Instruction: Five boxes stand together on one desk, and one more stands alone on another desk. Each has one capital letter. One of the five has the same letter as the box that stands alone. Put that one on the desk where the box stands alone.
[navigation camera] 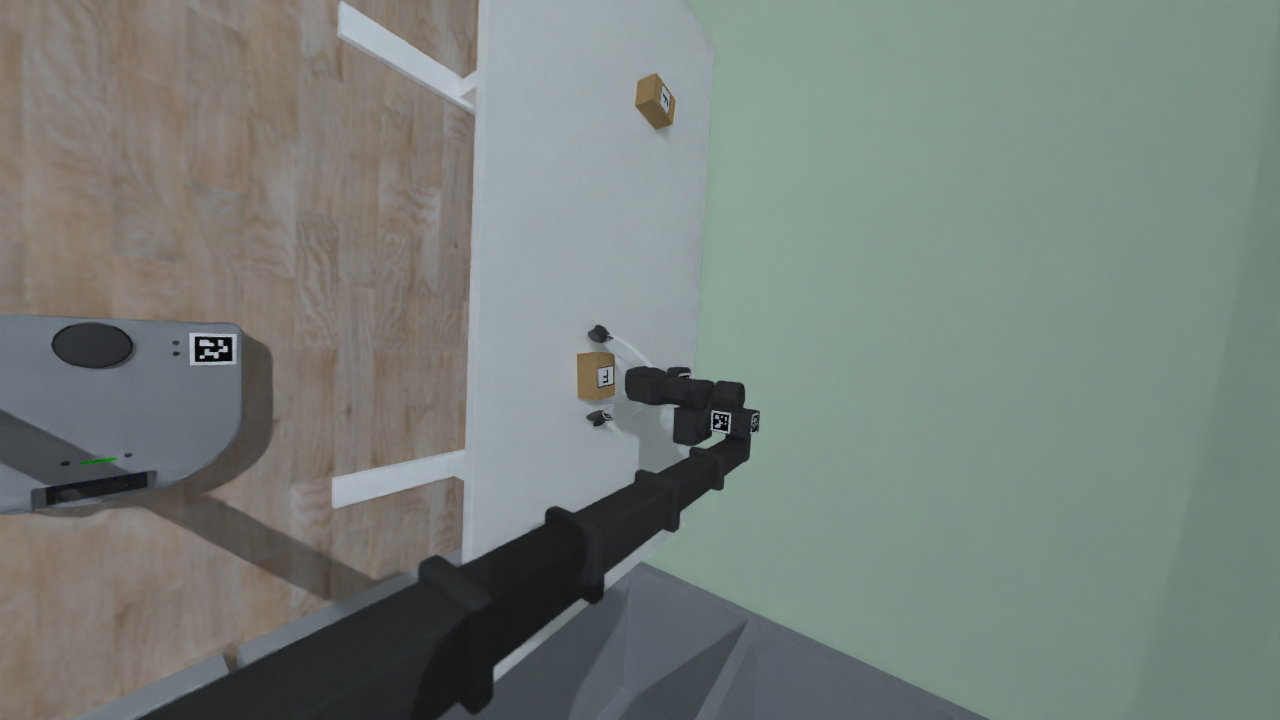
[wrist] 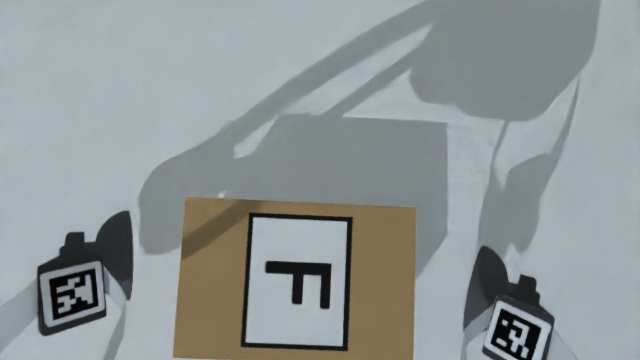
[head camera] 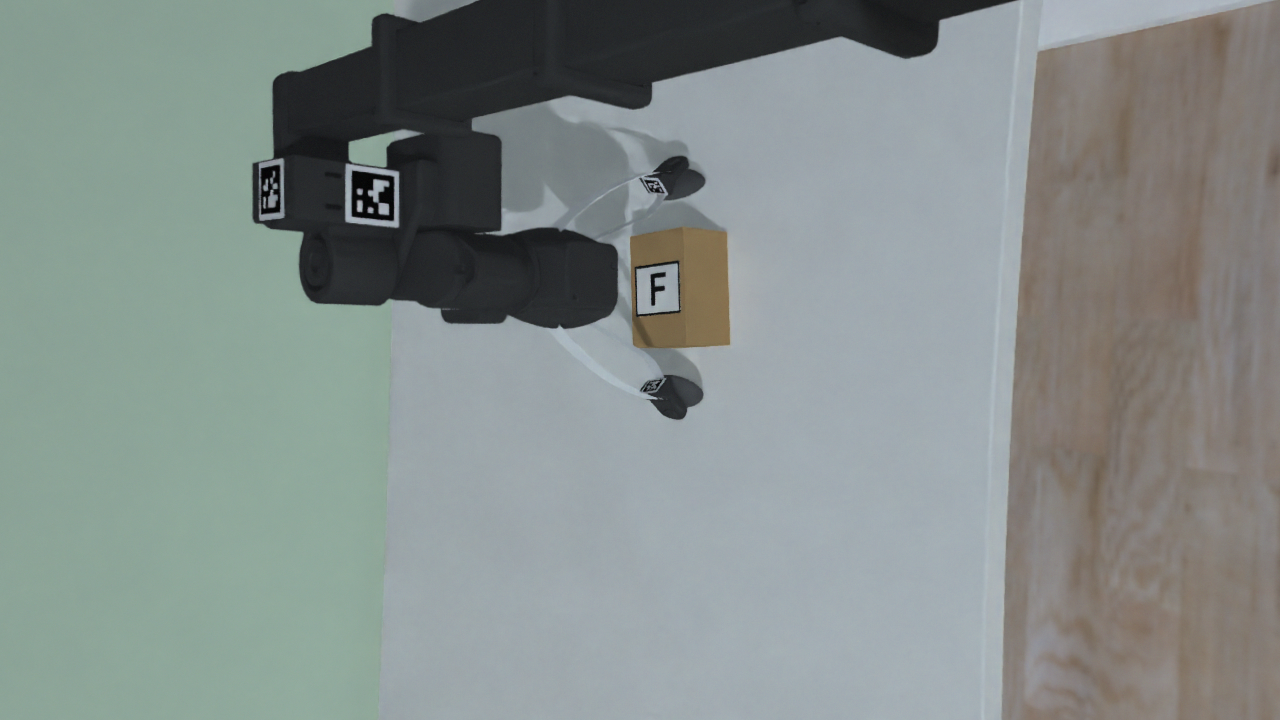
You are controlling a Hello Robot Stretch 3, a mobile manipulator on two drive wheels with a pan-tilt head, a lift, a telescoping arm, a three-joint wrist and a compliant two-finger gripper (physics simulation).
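Places are measured from the robot's base along level axes (x ahead, y left, z up), in centimetres.
Where they show: gripper, fingertip midpoint: [navigation camera: 591,374] [wrist: 303,259] [head camera: 691,289]; robot's base, origin of the base link: [navigation camera: 95,343].
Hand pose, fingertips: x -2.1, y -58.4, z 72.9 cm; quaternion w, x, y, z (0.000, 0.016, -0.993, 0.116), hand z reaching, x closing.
Each offset is from my fingertips to the centre of the thing. Level surfaces: height alone.
A tan box with the letter F {dx +0.1, dy +0.3, dz +1.6 cm} [head camera: 707,286] [navigation camera: 588,376] [wrist: 210,300] sits on the white desk {dz -0.9 cm} [head camera: 805,537] [navigation camera: 554,223] [wrist: 75,100], letter side up. My gripper [head camera: 682,287] [navigation camera: 597,375] [wrist: 303,259] is open around it, one finger on each side, with a gap between each fingertip and the box. A second tan box {dx +63.3, dy -16.7, dz +1.6 cm} [navigation camera: 655,102] stands on the same desk, apart from the first, near the wall side in the navigation view; its small letter looks like F. The group of boxes on the other desk does not show.
A green wall [head camera: 179,447] [navigation camera: 939,268] borders the desk's far edge. Wood floor {dz -72.8 cm} [head camera: 1145,402] [navigation camera: 358,223] lies along the near edge. My base [navigation camera: 134,402] stands on the floor. Grey open compartments [navigation camera: 680,626] lie beyond the desk end, beneath my arm [navigation camera: 537,573].
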